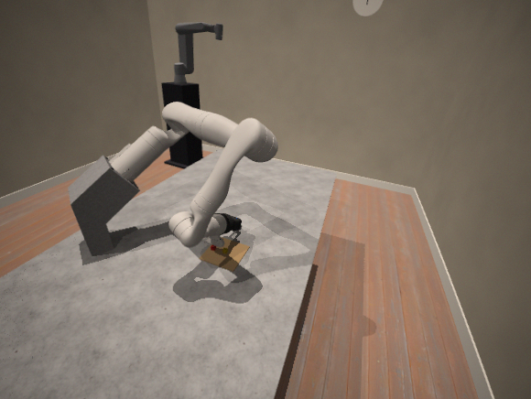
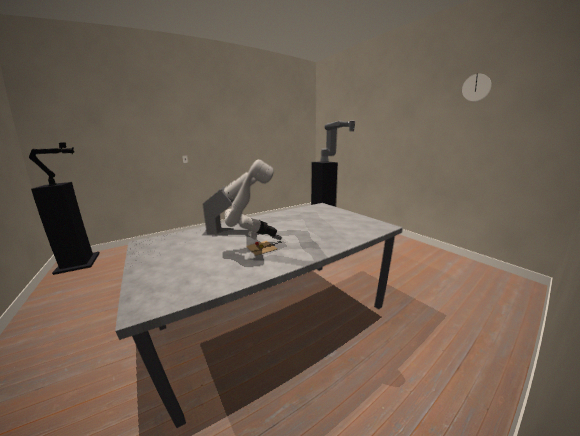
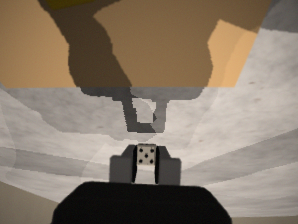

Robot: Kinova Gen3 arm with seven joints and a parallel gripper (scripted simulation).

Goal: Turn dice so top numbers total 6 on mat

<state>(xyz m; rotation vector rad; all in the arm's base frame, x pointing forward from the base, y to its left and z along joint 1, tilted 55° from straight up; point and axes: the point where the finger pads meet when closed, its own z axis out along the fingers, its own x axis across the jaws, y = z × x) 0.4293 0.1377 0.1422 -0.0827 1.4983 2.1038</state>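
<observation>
My hand is 20 mm short of the yellow die, 130 mm to the left of it and 20 mm above it. Round my hand: tan mat (20 mm ahead, 130 mm to the right, 30 mm below); then white die (10 mm to the left, 10 mm below); then red die (20 mm behind, 130 mm to the right, 20 mm below).
</observation>
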